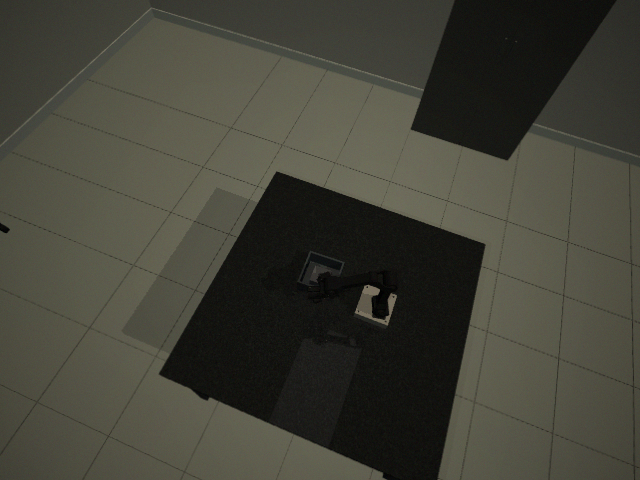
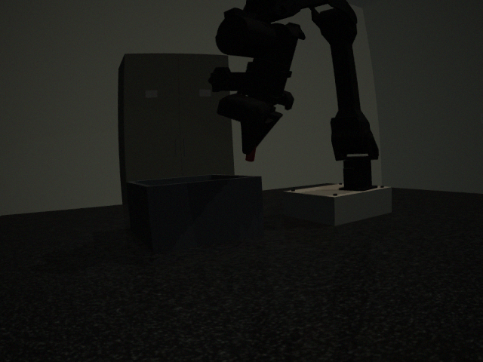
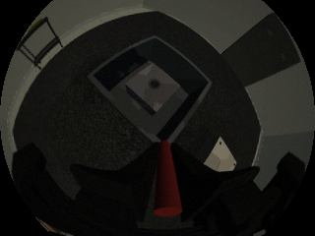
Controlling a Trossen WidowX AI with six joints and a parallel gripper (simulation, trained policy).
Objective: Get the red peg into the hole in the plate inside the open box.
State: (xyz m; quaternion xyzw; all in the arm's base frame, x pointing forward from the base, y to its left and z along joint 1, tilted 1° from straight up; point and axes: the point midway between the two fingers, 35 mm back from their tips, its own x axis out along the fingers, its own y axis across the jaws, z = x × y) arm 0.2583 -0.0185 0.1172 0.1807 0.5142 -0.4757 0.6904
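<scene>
My gripper tip is 10 cm to the left of the pale plate, 9 cm above it and 6 cm short of it. Round my gripper tip: red peg: 2 cm to the left, 2 cm above; then dark box: 11 cm below, 10 cm to the right, 6 cm ahead.
</scene>
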